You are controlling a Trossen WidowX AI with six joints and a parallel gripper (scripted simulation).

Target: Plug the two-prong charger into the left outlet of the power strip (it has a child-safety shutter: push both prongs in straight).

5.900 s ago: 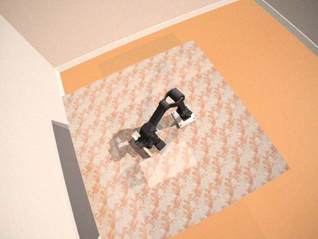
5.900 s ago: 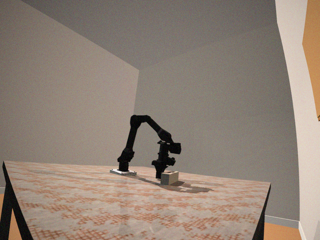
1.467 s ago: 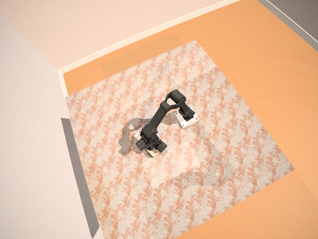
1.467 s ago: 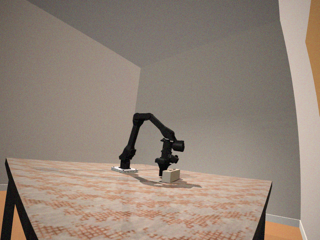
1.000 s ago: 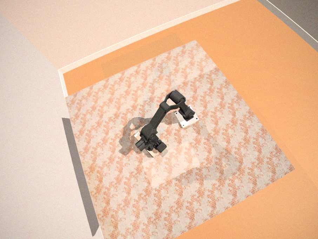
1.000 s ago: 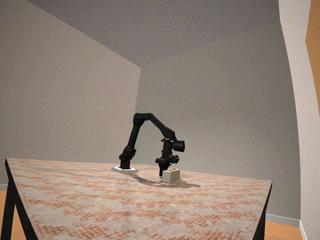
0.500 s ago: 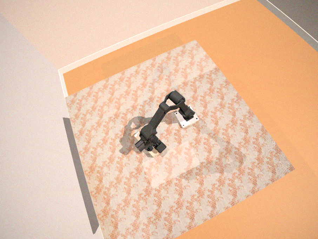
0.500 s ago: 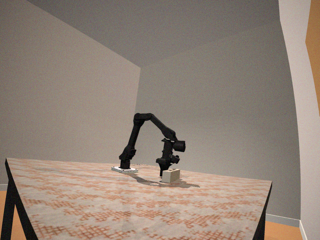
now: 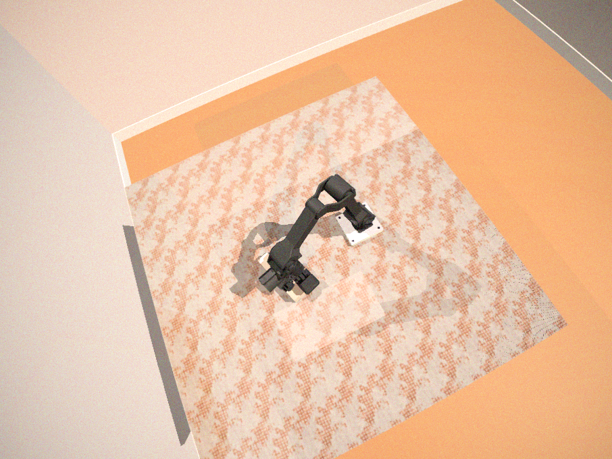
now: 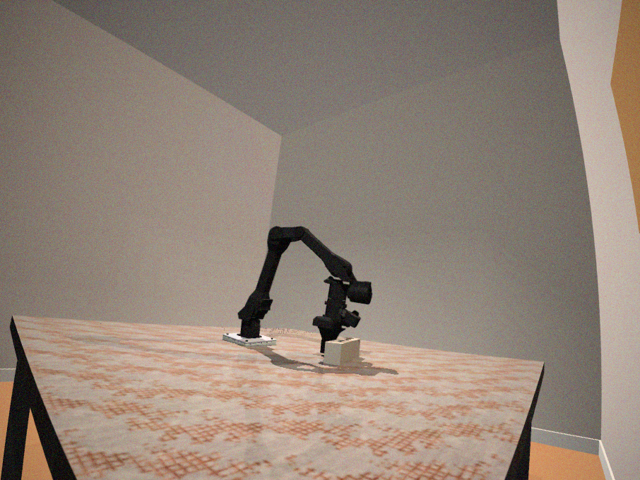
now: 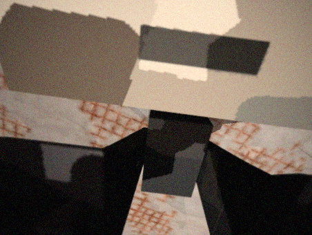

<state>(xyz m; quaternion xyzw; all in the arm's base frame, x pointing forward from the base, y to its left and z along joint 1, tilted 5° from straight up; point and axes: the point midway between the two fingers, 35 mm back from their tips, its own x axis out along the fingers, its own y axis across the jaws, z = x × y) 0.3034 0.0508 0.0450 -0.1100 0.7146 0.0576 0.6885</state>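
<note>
Right now my gripper tip is 2 cm short of the dark grey two-prong charger and 1 cm below it.
</note>
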